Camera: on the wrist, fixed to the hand. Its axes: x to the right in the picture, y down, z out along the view.
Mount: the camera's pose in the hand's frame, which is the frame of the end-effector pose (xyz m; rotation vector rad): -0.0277 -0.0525 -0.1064 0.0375 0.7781 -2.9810
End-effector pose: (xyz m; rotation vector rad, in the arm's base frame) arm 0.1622 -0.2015 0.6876 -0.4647 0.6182 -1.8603
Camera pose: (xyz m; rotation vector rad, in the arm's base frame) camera 0.0716 -0.1392 0.6351 0.1141 0.1188 1.2701
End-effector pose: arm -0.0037 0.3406 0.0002 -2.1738 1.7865 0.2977
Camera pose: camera 0.0383 0.3361 0.1145 1.9894 2.0632 1.0593
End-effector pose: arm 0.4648 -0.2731 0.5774 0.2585 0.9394 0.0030
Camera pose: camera 0.3577 -0.3039 0.5281 1.2578 -1.0627 2.4678
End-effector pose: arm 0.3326 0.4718 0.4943 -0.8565 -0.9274 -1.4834
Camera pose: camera 0.2816 0.3902 0.4195 -1.3021 0.5576 1.5791
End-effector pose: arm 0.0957 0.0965 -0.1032 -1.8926 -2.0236 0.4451
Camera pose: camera 0.0978 0.0654 0.0146 1.6368 -1.6121 -0.8206
